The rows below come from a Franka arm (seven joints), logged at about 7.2 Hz.
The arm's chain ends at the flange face. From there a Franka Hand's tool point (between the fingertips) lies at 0.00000 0.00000 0.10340 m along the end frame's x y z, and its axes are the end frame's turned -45 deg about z.
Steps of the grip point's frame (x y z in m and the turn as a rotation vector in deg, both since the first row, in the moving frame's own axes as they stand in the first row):
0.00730, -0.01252, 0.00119, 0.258, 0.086, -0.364
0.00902, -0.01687, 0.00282, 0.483, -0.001, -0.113
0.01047, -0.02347, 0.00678, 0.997, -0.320, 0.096
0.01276, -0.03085, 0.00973, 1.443, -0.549, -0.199
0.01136, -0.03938, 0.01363, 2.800, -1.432, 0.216
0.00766, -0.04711, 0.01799, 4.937, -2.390, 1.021
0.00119, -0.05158, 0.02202, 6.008, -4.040, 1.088
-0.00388, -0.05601, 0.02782, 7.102, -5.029, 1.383
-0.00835, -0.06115, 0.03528, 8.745, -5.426, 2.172
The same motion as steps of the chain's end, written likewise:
-0.00347, -0.01358, 0.00119, 0.243, -0.122, -0.364
-0.00493, -0.01769, 0.00282, 0.341, -0.342, -0.113
-0.00751, -0.02313, 0.00680, 0.479, -0.931, 0.096
-0.01025, -0.02970, 0.00977, 0.632, -1.409, -0.199
-0.01442, -0.03412, 0.01379, 0.967, -2.992, 0.216
-0.01859, -0.03540, 0.01846, 1.801, -5.181, 1.021
-0.02287, -0.03469, 0.02284, 1.392, -7.105, 1.088
-0.02696, -0.03404, 0.02901, 1.466, -8.578, 1.383
-0.03124, -0.03278, 0.03694, 2.347, -10.020, 2.172

